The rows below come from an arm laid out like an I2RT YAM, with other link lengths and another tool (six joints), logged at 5 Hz.
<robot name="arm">
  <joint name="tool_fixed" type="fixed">
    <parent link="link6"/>
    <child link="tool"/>
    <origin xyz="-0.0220 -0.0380 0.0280" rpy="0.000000 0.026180 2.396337"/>
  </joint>
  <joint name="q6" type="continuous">
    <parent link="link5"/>
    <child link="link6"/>
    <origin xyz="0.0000 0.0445 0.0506" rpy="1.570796 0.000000 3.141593"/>
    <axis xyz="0 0 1"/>
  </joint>
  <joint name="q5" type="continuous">
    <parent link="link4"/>
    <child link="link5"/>
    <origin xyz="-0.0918 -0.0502 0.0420" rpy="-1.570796 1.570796 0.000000"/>
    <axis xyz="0 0 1"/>
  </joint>
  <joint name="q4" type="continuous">
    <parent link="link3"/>
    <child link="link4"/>
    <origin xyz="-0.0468 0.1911 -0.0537" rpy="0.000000 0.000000 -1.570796"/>
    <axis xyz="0 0 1"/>
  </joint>
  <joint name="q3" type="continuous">
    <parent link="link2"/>
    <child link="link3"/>
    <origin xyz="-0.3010 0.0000 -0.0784" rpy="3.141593 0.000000 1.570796"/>
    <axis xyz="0 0 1"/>
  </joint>
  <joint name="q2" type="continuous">
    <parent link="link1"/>
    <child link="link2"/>
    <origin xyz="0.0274 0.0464 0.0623" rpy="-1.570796 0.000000 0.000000"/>
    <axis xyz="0 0 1"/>
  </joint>
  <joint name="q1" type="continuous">
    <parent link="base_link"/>
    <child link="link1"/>
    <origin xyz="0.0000 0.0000 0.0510" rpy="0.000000 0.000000 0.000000"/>
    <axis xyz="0 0 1"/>
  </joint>
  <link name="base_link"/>
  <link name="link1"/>
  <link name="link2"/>
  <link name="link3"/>
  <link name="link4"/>
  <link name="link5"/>
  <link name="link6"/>
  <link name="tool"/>
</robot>
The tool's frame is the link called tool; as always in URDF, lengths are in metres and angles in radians. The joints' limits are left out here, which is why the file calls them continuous.
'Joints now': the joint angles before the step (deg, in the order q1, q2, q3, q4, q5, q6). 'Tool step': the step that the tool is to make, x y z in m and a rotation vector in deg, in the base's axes. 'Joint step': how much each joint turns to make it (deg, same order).
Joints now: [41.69, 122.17, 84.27, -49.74, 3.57, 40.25]
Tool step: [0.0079, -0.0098, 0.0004, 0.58, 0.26, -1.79]
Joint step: [-1.84, -0.01, 0.09, 0.08, -0.61, -0.02]
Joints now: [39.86, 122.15, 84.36, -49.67, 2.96, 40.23]
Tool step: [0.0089, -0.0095, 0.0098, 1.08, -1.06, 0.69]
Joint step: [-2.13, -1.14, 0.54, -0.04, -0.34, -2.81]
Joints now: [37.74, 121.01, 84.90, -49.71, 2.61, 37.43]
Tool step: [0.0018, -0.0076, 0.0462, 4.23, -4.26, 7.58]
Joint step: [-2.37, -6.00, 1.61, -1.39, -2.12, -9.76]
